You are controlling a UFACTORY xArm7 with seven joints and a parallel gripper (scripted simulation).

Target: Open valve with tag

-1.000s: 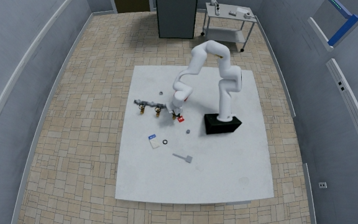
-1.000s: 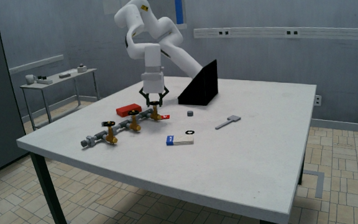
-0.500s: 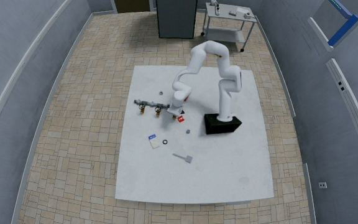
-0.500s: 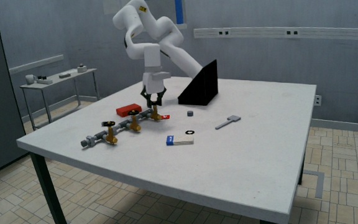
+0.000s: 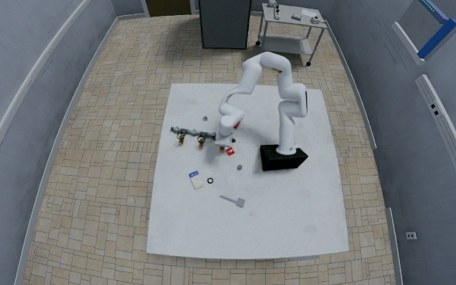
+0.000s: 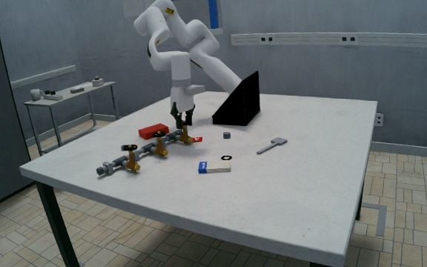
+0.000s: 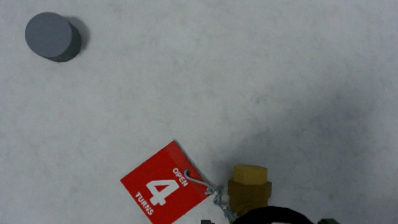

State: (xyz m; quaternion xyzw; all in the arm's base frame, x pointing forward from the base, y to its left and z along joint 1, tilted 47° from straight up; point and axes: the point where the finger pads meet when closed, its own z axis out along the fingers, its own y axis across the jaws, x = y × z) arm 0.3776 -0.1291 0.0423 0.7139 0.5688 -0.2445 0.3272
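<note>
Now: hand 9 cm above the red tag, 4 cm past it and 3 cm to the right of it. The rest, counted from my hand: white box: 20 cm to the left, 19 cm ahead, 9 cm below; red block: 21 cm to the right, 8 cm below, 8 cm behind; grey flat tool: 36 cm to the left, 9 cm below, 3 cm behind.
</note>
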